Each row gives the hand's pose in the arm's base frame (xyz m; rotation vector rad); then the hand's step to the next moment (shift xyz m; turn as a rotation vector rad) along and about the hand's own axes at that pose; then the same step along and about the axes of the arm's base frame.
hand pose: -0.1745 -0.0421 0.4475 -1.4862 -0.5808 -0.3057
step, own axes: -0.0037 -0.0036 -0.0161 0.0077 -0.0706 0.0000
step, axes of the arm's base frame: -0.0022 -0.0167 0.0013 -0.0312 -0.0045 0.0636
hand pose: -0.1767 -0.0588 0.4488 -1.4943 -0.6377 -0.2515
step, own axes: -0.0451 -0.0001 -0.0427 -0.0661 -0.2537 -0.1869
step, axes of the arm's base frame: -0.0266 -0.0516 -0.0220 -0.1440 -0.2186 0.1874
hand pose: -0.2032 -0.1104 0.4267 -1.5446 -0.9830 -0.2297
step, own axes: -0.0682 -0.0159 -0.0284 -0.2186 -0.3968 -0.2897
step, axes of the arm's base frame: -0.0424 -0.0572 -0.0254 -0.2977 -0.3911 0.2180
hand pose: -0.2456 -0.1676 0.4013 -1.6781 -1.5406 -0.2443
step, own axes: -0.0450 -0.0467 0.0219 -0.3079 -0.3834 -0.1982
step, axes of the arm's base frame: -0.0605 -0.0228 -0.0225 -0.3407 -0.3945 0.0969
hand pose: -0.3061 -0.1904 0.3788 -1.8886 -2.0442 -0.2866
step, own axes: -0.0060 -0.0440 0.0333 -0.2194 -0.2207 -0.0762
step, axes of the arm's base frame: -0.0470 0.0027 -0.0293 -0.1980 -0.2519 0.0048
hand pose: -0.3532 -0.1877 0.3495 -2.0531 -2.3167 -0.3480
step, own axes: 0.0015 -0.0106 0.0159 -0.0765 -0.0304 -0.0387
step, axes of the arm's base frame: -0.0086 0.0033 -0.0168 -0.0248 -0.0851 0.0204
